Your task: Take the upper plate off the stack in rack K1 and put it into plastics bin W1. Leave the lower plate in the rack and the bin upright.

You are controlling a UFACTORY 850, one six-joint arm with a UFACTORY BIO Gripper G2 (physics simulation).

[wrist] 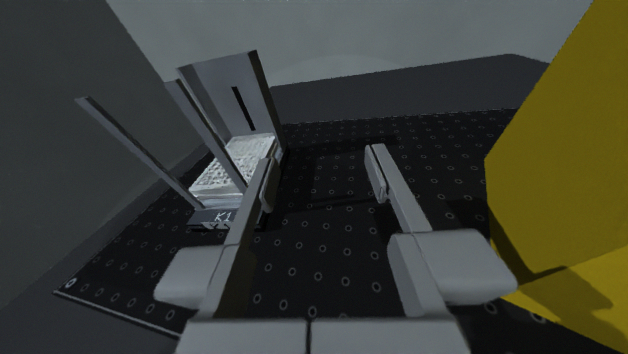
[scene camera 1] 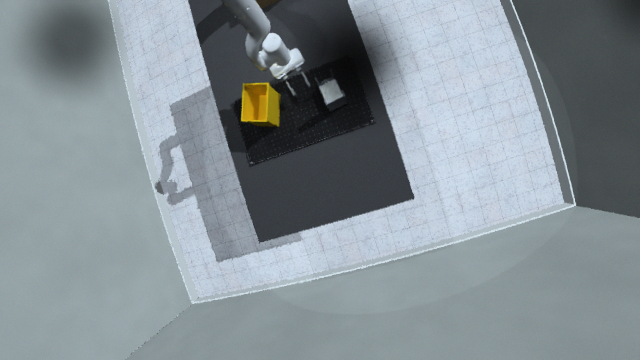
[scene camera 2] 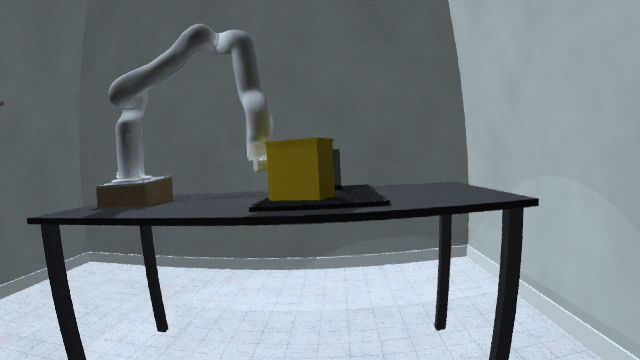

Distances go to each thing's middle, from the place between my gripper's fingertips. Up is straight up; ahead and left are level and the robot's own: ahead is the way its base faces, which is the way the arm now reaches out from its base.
Labels:
My hand is 220 mm to the left of the yellow plastics bin W1 (scene camera 2: pixel 299 169), 10 mm below it and 10 mm short of it.

